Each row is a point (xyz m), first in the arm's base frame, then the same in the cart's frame.
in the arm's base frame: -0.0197 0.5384 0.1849
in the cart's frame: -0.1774 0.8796 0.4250
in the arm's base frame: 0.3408 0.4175 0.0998
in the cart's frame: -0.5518 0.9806 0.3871
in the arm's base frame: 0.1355 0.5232 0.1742
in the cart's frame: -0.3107 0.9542 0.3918
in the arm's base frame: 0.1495 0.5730 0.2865
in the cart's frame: -0.2585 1.0060 0.2923
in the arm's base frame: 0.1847 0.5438 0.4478
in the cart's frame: -0.2484 1.0056 0.1250
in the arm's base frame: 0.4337 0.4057 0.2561
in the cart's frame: -0.5794 1.0270 0.2131
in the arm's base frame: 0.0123 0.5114 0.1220
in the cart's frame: -0.2374 0.8738 0.4705
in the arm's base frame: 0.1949 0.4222 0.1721
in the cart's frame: -0.4110 0.9041 0.3577
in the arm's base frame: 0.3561 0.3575 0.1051
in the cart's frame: -0.5935 0.9397 0.3659
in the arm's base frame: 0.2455 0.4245 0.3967
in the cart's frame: -0.3755 0.9400 0.1330
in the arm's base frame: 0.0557 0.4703 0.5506
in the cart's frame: -0.1519 0.8748 0.0463
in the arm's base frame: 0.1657 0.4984 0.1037
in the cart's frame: -0.3706 0.9489 0.4454
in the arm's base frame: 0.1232 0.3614 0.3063
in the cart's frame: -0.3424 0.8168 0.2371
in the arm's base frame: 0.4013 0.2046 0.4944
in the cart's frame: -0.5811 0.8484 -0.0446
